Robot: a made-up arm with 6 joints.
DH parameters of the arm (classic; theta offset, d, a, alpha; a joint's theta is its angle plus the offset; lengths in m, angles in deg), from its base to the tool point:
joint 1: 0 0.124 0 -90
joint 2: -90 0 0.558 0
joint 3: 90 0.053 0 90
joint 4: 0 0.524 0 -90
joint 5: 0 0 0 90
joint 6: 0 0.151 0 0
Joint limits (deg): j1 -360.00..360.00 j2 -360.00..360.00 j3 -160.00..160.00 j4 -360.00..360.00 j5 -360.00..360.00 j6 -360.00..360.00
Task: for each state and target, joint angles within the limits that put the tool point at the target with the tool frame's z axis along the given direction. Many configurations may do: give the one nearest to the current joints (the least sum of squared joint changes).
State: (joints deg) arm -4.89 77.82 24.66 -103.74 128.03 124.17
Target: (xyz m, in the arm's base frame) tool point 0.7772 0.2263 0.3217 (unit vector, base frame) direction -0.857 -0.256 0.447
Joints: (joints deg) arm 13.07 54.72 56.78 -147.96 174.00 124.17
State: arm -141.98 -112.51 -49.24 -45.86 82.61 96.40
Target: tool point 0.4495 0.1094 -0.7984 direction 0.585 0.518 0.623
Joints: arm -166.66 -155.75 -9.96 -24.20 115.72 96.40
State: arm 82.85 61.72 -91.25 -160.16 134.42 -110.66
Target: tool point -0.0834 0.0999 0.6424 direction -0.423 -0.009 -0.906
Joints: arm 69.99 57.73 -104.74 -207.20 120.37 -110.66
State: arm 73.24 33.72 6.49 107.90 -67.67 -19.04
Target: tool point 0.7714 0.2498 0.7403 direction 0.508 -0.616 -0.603
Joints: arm 22.34 33.52 28.96 130.16 -93.98 -19.04
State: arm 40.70 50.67 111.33 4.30 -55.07 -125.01
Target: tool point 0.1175 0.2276 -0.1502 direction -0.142 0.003 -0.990
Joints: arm 47.07 47.46 149.20 -28.76 -12.73 -125.01
